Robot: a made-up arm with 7 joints.
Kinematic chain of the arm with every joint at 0, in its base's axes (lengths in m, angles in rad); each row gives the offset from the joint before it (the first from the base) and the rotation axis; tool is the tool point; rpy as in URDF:
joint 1: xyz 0 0 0 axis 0.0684 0.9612 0.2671
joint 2: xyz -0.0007 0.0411 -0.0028 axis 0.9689 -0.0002 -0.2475
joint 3: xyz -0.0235 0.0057 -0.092 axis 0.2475 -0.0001 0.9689
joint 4: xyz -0.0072 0 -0.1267 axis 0.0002 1 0
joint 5: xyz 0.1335 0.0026 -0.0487 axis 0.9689 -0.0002 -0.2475
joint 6: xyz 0.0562 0 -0.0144 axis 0.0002 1 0
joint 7: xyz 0.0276 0 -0.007 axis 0.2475 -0.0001 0.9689
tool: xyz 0 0 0 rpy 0 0.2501 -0.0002
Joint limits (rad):
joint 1: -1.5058..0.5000
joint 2: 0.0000..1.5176
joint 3: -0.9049..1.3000
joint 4: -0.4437..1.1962
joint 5: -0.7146..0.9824
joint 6: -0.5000..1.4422
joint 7: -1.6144..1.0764
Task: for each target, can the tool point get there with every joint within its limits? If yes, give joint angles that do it. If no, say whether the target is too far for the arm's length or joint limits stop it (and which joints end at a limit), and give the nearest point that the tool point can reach.
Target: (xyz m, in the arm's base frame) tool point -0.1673 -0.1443 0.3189
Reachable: no: joint limits stop it (at a limit: joint 1, joint 2, joint 4, joint 6) | nearest point -0.0115 0.1445 0.2434 | short by 0.337 m
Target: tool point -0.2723 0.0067 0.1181
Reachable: no: joint limits stop it (at a limit: joint 1, joint 2, joint 3, joint 4, joint 6) | nearest point -0.1193 0.2028 0.1609 | short by 0.252 m
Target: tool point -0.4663 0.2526 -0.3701
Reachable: no: too far | nearest point -0.2945 0.1994 -0.3010 | short by 0.193 m
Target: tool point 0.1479 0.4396 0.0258
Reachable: yes | joints -0.1133 1.3599 0.7642 0.7793 -0.0229 -0.2791 -0.7608
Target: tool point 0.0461 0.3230 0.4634
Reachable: no: too far | nearest point 0.0646 0.2855 0.2875 | short by 0.181 m
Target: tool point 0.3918 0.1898 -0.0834
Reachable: yes | joints -1.0924 0.6008 0.2038 0.7306 -0.4511 1.2945 -0.6732
